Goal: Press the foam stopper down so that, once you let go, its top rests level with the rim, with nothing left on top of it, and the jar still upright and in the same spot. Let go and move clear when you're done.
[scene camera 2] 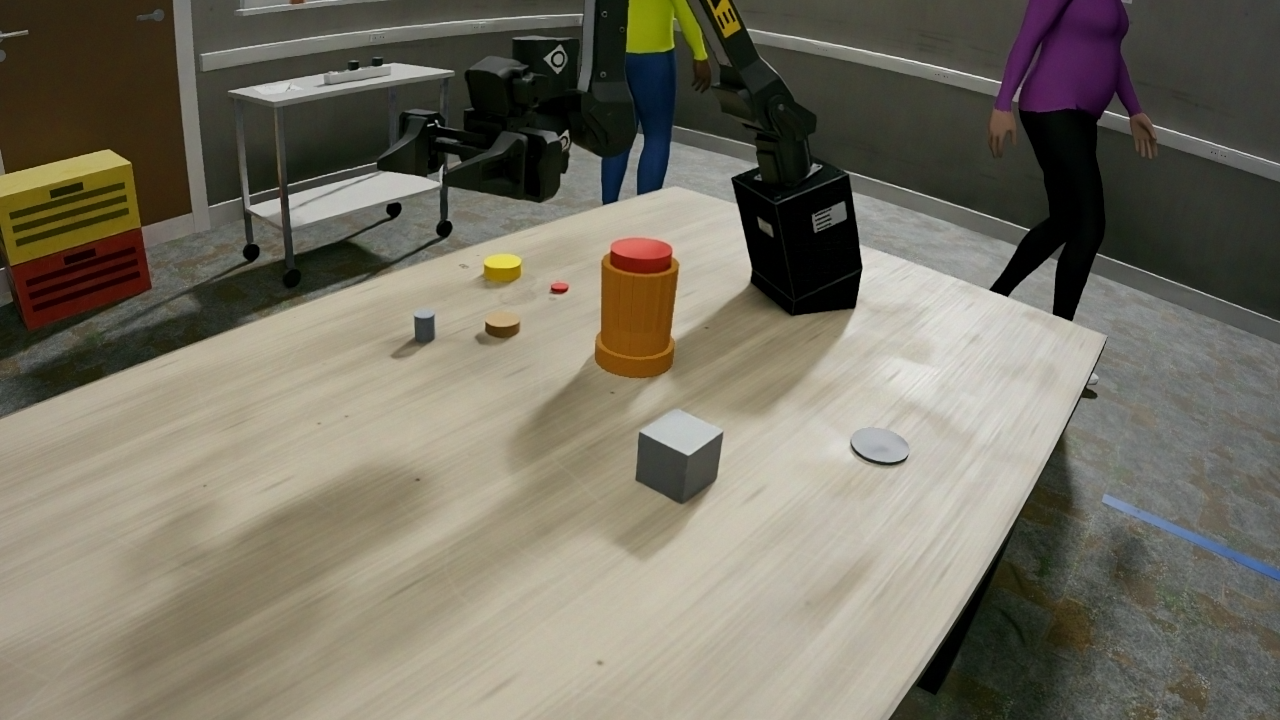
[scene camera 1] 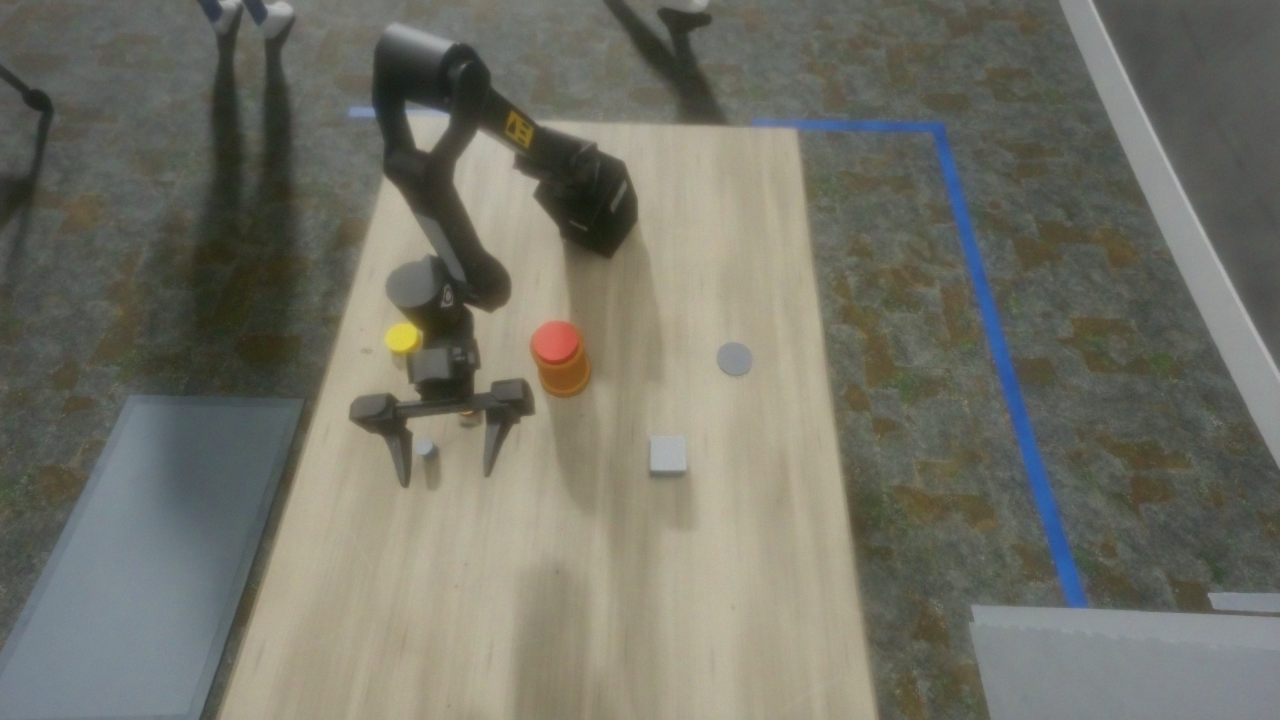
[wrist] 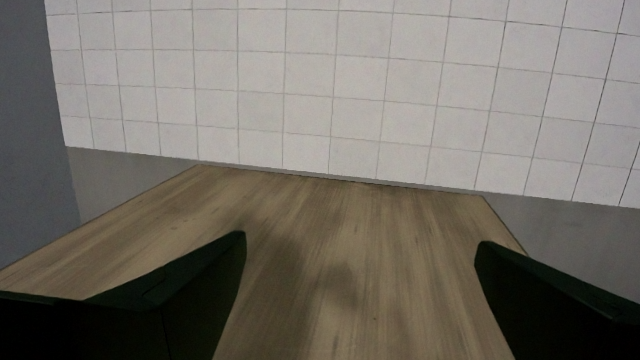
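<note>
The orange jar [scene camera 1: 565,380] [scene camera 2: 636,313] stands upright on the wooden table [scene camera 1: 698,608] [scene camera 2: 537,608] [wrist: 400,225]. The red foam stopper [scene camera 1: 556,341] [scene camera 2: 640,255] sits in its mouth, with its top standing above the rim. Nothing lies on the stopper. My gripper [scene camera 1: 446,478] [scene camera 2: 418,171] [wrist: 362,249] is open, with nothing between its fingers. It hangs high above the table, apart from the jar, to the jar's left in both scene views. The jar and stopper do not show in the wrist view.
A grey cube [scene camera 1: 667,454] [scene camera 2: 678,456], a flat grey disc [scene camera 1: 734,359] [scene camera 2: 879,445], a yellow disc [scene camera 1: 403,338] [scene camera 2: 502,267], a small red disc [scene camera 2: 559,287], a tan disc [scene camera 2: 502,325] and a blue-grey cylinder [scene camera 1: 426,449] [scene camera 2: 424,325] stand or lie around the jar.
</note>
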